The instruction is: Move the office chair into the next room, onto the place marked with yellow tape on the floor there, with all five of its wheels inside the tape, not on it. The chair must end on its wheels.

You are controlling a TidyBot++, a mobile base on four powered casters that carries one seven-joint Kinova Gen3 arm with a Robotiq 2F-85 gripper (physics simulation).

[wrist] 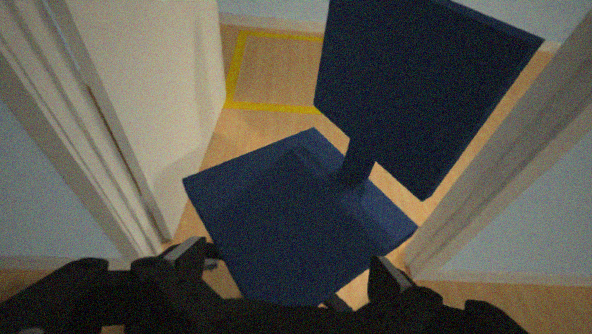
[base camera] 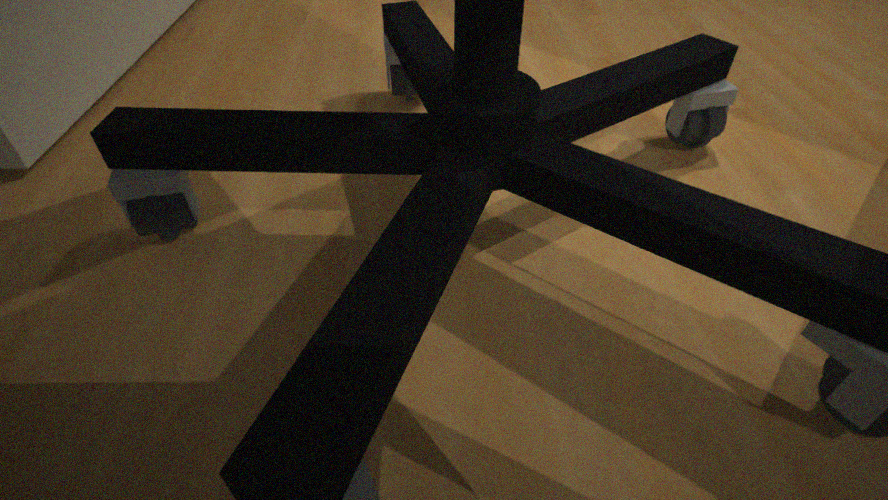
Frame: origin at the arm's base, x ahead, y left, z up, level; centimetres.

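Where they show: gripper, fingertip midpoint: [wrist: 287, 264].
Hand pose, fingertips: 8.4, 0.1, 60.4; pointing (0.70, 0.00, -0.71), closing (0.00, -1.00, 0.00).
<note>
Each offset is from my fingertips to the centre of the thing, as dx, dy, dz. "spot": to the spot under its first point.
The office chair stands upright in the doorway. In the wrist view its blue seat {spot: +39.0, +0.6, -53.1} [wrist: 285, 210] is at the centre and its dark blue backrest [wrist: 420, 95] is at the upper right. In the base camera view its black five-armed base {spot: +40.3, +14.5, -89.8} [base camera: 279, 141] stands on casters; part of the front caster is hidden. My gripper [wrist: 287, 264] is open, with the near part of the seat showing between and beyond its fingertips; nothing is held. The yellow tape [wrist: 270, 107] lies on the floor beyond the seat, its right part hidden behind the backrest.
A cream door panel [wrist: 155, 90] and the left door frame [wrist: 85, 125] stand left of the chair. The right door frame [wrist: 505, 145] stands close to the backrest and seat on the right. In the base camera view a pale panel [base camera: 68, 55] stands at the upper left.
</note>
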